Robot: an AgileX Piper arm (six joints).
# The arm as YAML. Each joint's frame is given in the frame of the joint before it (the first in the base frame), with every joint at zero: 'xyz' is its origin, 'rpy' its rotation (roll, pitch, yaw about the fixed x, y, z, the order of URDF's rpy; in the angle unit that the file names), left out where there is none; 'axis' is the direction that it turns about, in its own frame. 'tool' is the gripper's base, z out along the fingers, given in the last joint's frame.
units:
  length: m
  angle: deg
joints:
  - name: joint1
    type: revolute
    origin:
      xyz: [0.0, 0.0, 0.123]
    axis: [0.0, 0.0, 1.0]
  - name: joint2
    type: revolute
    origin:
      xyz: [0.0, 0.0, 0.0]
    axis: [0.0, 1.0, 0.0]
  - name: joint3
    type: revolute
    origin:
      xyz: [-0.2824, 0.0, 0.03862]
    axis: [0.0, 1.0, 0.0]
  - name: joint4
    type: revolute
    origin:
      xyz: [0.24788, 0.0, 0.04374]
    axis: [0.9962, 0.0, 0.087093]
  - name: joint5
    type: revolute
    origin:
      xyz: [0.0, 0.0, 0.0]
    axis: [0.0, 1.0, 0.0]
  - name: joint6
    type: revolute
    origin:
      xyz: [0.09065, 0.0, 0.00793]
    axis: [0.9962, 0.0, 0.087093]
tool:
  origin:
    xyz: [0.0, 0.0, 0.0]
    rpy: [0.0, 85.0, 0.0]
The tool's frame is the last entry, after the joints.
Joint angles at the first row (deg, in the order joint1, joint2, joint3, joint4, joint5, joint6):
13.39 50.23 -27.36 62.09 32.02 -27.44
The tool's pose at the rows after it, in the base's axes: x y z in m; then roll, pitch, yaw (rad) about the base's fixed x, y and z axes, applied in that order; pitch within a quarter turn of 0, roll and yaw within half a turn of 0:
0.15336, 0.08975, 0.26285, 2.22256, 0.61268, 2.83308
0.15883, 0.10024, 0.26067, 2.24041, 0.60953, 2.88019
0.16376, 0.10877, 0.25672, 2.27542, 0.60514, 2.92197
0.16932, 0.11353, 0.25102, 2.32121, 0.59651, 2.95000
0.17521, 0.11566, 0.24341, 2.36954, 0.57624, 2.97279
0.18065, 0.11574, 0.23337, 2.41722, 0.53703, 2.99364
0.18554, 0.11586, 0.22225, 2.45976, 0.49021, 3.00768
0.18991, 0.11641, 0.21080, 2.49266, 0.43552, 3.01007
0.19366, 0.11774, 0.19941, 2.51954, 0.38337, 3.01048
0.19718, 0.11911, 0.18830, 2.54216, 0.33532, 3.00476
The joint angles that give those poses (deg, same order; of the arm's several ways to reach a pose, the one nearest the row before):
16.76 53.34 -28.46 64.77 30.45 -29.97
19.97 56.20 -29.53 65.56 28.84 -31.07
22.67 58.81 -30.42 64.54 26.97 -30.54
24.13 61.21 -31.05 62.30 25.28 -28.94
24.51 63.66 -31.45 59.91 24.43 -27.23
24.04 66.25 -31.56 57.76 24.66 -25.66
23.65 68.98 -31.56 55.97 24.85 -24.06
23.39 71.82 -31.56 54.78 25.04 -22.31
23.36 74.70 -31.56 54.34 25.07 -21.17
23.38 77.54 -31.57 54.41 24.85 -20.35

